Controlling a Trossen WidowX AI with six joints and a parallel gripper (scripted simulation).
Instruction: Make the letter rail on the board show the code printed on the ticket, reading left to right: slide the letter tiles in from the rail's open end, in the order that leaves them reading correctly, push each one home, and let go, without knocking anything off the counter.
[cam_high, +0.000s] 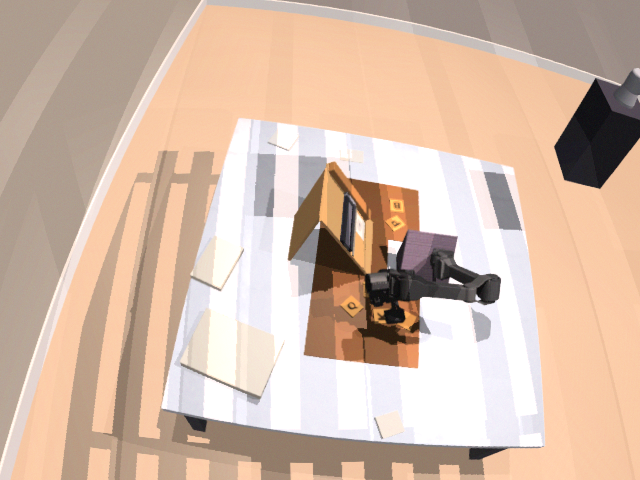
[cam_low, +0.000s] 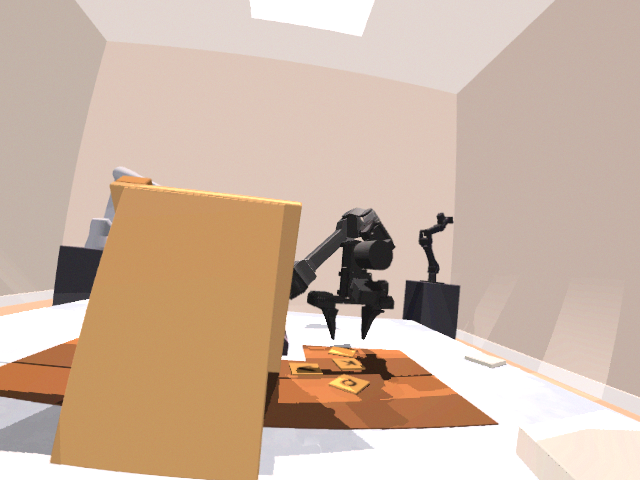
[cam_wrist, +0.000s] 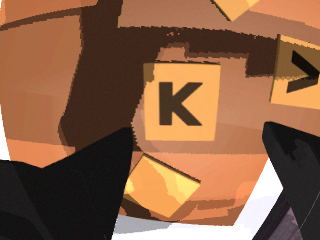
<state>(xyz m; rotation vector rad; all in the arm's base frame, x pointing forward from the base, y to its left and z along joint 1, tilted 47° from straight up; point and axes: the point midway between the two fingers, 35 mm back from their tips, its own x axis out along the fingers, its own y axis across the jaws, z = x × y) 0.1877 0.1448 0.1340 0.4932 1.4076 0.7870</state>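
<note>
The k tile lies 5 cm below my gripper tip and 1 cm to the left of it. Also, from my gripper tip: blank tile: 9 cm behind, 5 cm below, 1 cm to the left; v tile: 9 cm to the right, 5 cm below, 4 cm ahead; q tile: 10 cm ahead, 5 cm below, 2 cm to the right.
</note>
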